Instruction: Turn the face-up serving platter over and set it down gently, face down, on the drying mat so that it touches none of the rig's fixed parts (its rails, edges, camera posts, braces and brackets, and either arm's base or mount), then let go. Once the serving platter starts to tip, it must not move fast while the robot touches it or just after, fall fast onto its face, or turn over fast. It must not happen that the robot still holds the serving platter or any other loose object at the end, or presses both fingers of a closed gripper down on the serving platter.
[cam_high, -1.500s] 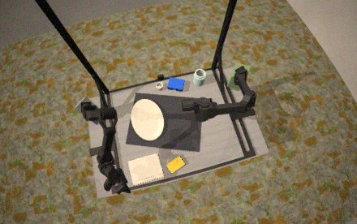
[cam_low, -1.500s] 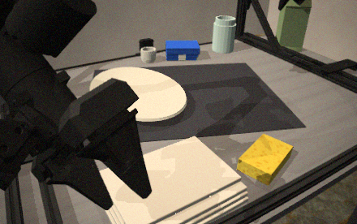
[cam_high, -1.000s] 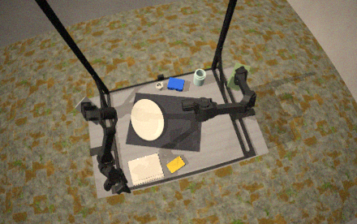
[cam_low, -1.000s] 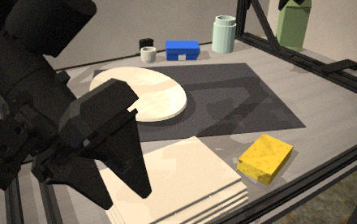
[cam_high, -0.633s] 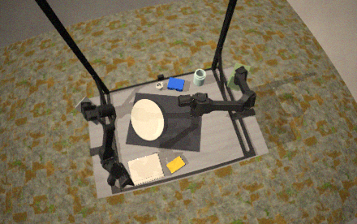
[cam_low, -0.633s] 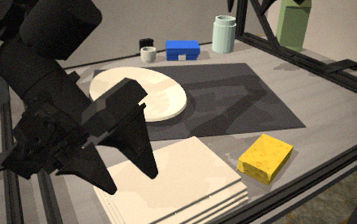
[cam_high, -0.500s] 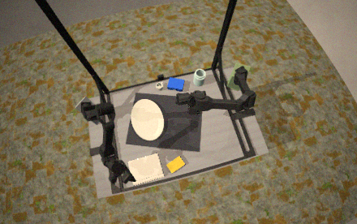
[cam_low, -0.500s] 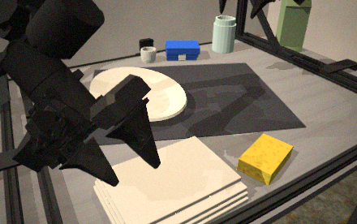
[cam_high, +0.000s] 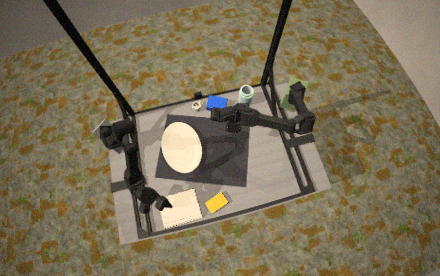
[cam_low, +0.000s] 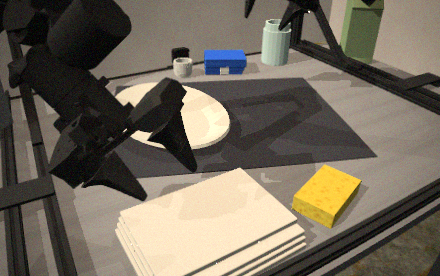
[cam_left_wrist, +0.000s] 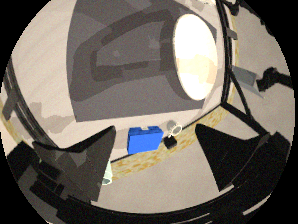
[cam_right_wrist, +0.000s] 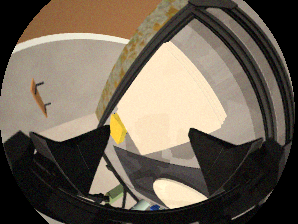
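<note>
My right hand is 300 mm past the cream oval serving platter, 140 mm to the right of it and 110 mm above it. Also, from my right hand: blue box 510 mm behind, 400 mm to the left, 100 mm below; then small cup 530 mm behind, 280 mm to the left, 100 mm below; then dark drying mat 260 mm behind, 260 mm to the left, 120 mm below.
</note>
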